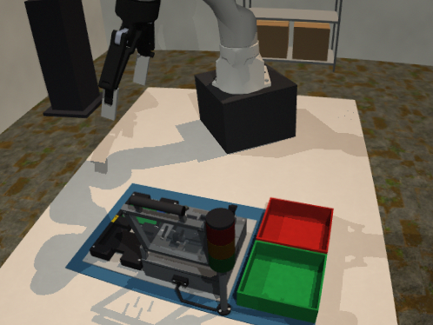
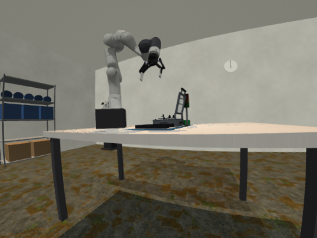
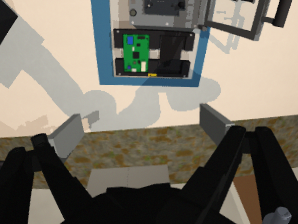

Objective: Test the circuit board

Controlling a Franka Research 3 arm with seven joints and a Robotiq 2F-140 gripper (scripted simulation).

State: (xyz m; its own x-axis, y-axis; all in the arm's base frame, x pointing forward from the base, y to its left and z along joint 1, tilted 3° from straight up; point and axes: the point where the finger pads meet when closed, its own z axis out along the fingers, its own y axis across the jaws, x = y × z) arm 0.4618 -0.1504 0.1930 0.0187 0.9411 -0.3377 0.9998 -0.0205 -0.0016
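Right now my hand is 33 cm above the green circuit board, 2 cm to the left of it and 2 cm past it. From my hand the other things lie so: red bin 36 cm to the left, 34 cm below, 2 cm behind; tester plate 28 cm below, 15 cm to the left, 7 cm ahead; clear lid 18 cm ahead, 17 cm below, 13 cm to the left.
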